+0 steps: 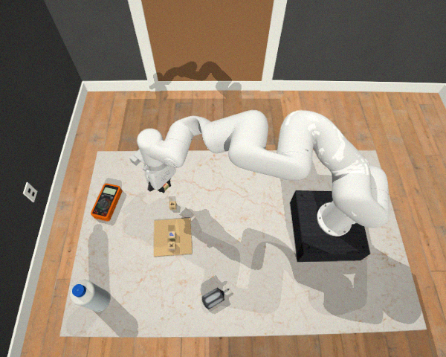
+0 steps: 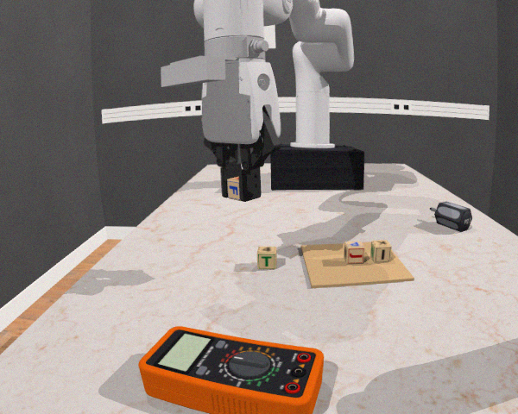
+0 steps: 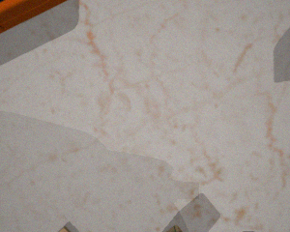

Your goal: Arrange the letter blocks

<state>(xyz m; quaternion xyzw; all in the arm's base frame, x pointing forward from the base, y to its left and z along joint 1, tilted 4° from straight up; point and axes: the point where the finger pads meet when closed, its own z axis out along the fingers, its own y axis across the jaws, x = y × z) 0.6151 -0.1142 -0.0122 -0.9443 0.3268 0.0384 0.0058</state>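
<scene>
Now: hand 3 cm past the tan mat, 15 cm to the right of it and 12 cm above it. From my hand the other things lie so: black plug adapter: 20 cm behind, 37 cm to the left, 10 cm below; orange multimeter: 24 cm ahead, 2 cm to the left, 11 cm below.
</scene>
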